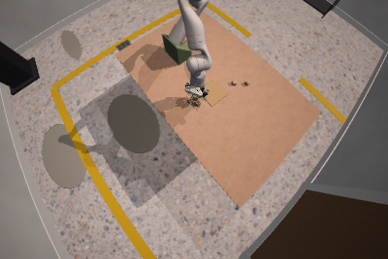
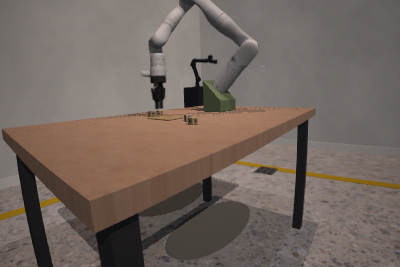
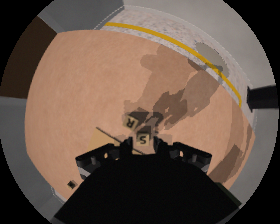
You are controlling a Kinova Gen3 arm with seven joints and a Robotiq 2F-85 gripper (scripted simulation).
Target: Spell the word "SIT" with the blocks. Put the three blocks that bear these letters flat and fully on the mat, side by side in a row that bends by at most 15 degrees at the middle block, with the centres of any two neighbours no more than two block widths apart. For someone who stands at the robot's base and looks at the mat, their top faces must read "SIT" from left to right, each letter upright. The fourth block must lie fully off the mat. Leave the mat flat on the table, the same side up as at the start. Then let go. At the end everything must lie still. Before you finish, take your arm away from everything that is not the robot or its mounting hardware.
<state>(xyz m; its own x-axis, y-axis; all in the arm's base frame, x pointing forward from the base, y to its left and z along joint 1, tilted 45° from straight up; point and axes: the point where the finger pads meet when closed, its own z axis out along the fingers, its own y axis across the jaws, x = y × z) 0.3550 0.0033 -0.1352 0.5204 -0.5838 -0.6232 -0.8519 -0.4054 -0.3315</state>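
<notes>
Right now my hand is 11 cm to the right of the tan mat, 5 cm above it and 3 cm short of it.
</notes>
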